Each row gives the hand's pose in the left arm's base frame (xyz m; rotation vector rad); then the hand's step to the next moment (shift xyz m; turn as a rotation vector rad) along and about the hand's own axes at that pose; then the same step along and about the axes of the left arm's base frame.
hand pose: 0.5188 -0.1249 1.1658 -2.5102 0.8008 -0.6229
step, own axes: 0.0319 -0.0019 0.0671 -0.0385 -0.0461 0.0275
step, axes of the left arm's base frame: 0.0598 -0.0009 -0.0441 0.0061 0.0651 -0.0091
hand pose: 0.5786 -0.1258 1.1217 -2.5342 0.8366 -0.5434
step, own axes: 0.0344 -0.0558 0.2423 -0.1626 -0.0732 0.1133
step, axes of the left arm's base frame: 0.1679 0.0824 -0.1674 -0.0323 0.1853 -0.0962
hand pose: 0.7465 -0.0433 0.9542 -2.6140 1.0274 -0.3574
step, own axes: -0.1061 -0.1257 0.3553 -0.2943 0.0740 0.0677
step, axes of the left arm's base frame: 0.1220 0.2293 -0.2930 -0.2321 0.1654 -0.1242
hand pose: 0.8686 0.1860 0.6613 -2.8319 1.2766 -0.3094
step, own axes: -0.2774 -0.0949 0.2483 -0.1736 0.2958 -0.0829
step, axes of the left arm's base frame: -0.0623 0.2538 -0.2816 -0.3466 -0.0625 0.0221
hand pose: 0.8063 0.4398 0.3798 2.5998 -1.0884 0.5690
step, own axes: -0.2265 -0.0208 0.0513 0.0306 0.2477 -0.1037
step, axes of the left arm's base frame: -0.1173 0.1350 -0.1496 -0.1860 -0.1483 0.1284
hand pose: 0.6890 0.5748 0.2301 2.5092 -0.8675 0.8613
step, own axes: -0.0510 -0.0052 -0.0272 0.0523 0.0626 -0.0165
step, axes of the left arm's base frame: -0.0404 0.0396 -0.0130 -0.0148 -0.0617 0.0538
